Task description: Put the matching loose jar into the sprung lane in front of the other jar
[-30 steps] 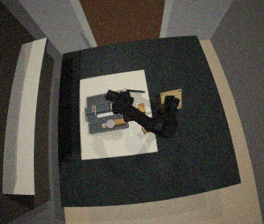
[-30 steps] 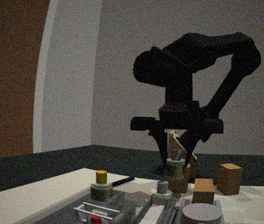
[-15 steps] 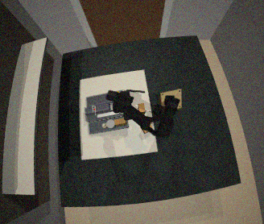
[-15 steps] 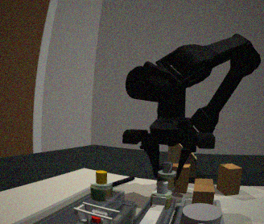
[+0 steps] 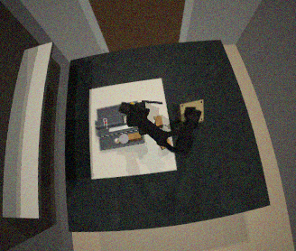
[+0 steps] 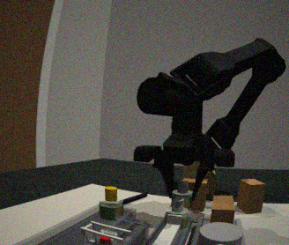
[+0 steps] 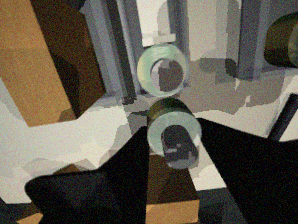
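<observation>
Right now my gripper tip is 110 mm short of the white mat, 50 mm above it and 10 mm to the left of it. The rest, counted from my gripper tip: grey disc (130 mm ahead, 90 mm to the left, 20 mm below); thin black stick (150 mm to the right, 70 mm behind, 50 mm below).
</observation>
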